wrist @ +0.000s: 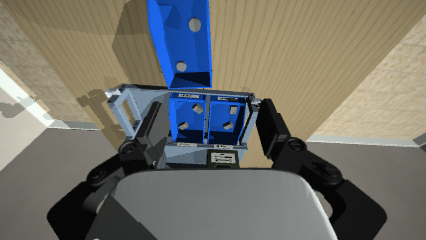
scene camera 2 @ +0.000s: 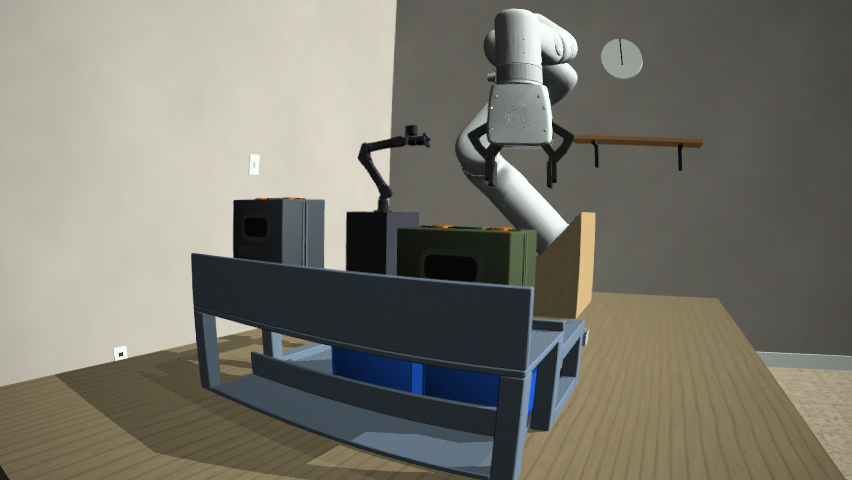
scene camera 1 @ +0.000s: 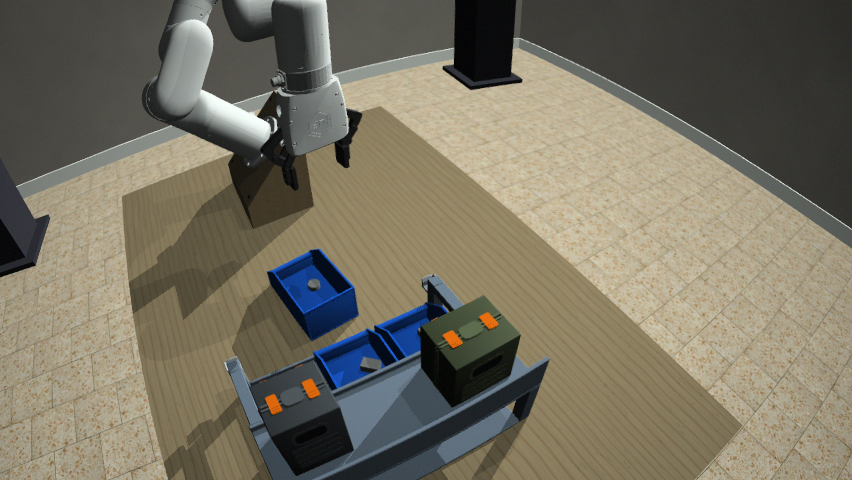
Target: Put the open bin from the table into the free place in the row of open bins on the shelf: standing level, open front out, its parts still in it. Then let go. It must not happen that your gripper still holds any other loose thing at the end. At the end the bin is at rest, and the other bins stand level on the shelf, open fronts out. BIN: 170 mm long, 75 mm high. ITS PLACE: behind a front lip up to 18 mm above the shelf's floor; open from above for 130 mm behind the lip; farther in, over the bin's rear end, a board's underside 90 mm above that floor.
Path:
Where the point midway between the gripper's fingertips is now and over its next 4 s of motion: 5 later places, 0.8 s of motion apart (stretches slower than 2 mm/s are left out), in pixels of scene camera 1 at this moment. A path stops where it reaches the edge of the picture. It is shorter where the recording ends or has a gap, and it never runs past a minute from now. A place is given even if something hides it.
My gripper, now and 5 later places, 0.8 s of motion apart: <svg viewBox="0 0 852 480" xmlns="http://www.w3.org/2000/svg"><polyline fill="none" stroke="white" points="318,175 317,178 316,183 319,200 324,230 323,225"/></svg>

